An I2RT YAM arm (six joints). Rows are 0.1 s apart.
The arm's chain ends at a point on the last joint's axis. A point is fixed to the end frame.
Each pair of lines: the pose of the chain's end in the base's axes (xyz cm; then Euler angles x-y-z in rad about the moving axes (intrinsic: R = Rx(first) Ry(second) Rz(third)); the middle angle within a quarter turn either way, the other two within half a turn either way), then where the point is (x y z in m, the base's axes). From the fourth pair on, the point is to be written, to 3 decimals.
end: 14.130 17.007 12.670 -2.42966 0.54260 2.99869
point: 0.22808 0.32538 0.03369
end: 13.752 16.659 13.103 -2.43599 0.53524 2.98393
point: 0.22231 0.32183 0.03609
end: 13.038 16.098 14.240 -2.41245 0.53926 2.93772
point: 0.21363 0.31850 0.04989
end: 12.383 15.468 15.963 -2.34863 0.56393 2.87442
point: 0.208 0.317 0.077
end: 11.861 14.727 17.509 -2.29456 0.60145 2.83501
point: 0.208 0.311 0.102
